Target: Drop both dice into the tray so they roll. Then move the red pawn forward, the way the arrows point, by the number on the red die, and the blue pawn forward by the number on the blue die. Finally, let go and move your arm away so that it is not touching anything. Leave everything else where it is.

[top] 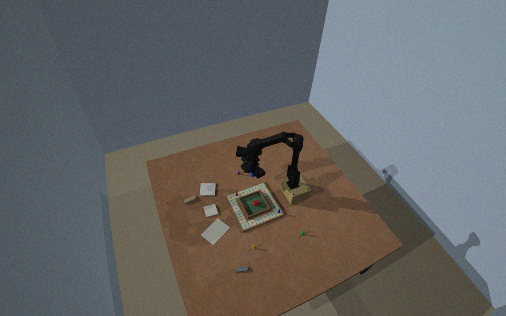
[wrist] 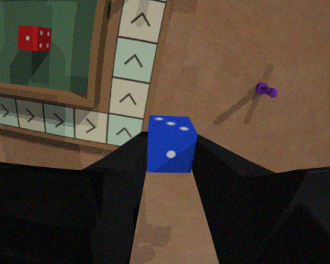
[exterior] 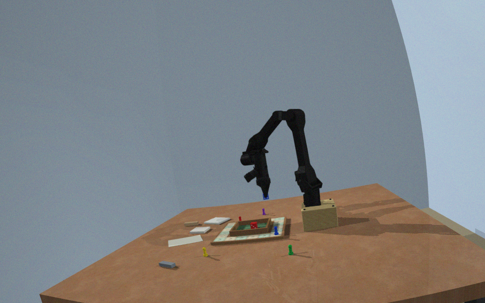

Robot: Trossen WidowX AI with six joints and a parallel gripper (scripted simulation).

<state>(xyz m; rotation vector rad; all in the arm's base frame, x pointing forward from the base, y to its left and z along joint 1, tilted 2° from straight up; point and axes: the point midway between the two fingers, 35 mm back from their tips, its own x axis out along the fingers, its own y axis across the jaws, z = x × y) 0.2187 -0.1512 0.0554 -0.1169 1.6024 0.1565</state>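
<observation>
My gripper tip is now 13 cm short of the red pawn, 9 cm above it and 4 cm to the right of it. From my gripper tip the other things lie so: purple pawn 13 cm to the right, 10 cm below, 4 cm ahead; blue pawn 26 cm to the left, 9 cm below, 7 cm behind; green tray 15 cm to the left, 11 cm below, 5 cm ahead.
</observation>
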